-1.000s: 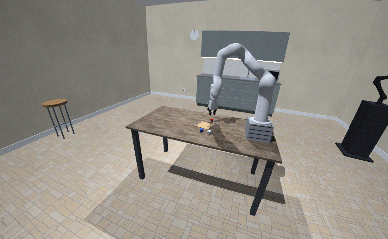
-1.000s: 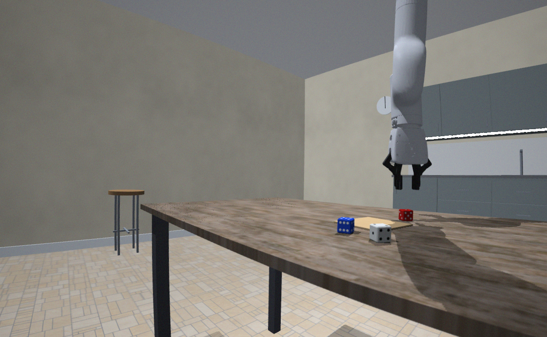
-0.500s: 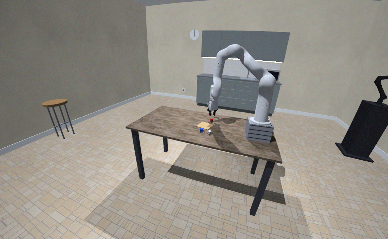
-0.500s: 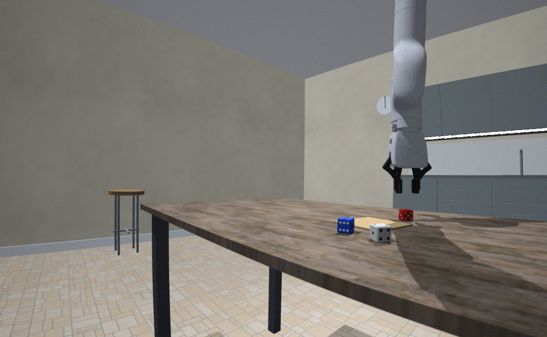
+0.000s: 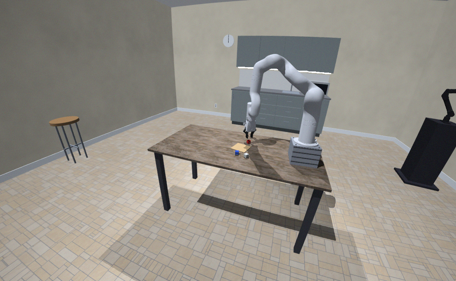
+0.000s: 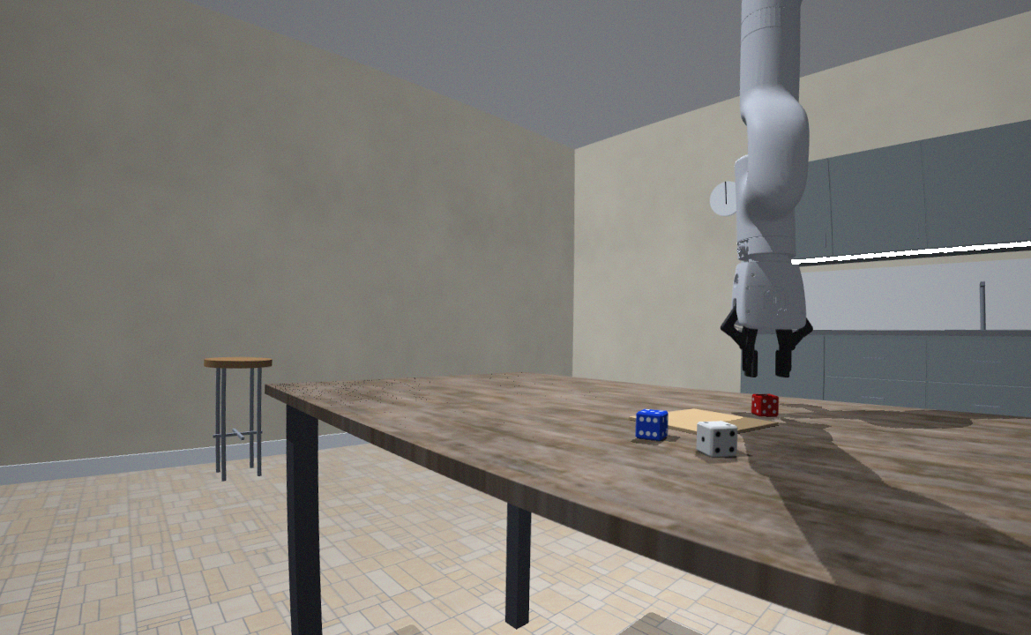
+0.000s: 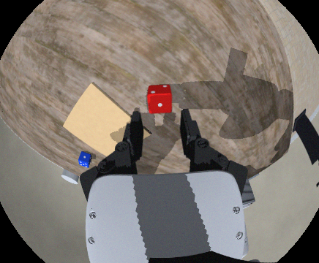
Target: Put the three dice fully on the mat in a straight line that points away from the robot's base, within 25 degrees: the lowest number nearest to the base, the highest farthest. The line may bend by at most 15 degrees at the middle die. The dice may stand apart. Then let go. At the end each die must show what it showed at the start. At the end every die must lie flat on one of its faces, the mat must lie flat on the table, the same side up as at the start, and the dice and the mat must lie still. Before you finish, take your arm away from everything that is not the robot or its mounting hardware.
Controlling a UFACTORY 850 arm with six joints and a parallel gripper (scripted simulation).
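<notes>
The red die lies 6 cm below my hand. Also, from my hand: tan mat: 13 cm to the left, 7 cm below, 3 cm ahead; blue die: 26 cm to the left, 6 cm below, 1 cm ahead; white die: 27 cm to the left, 8 cm behind, 6 cm below.
</notes>
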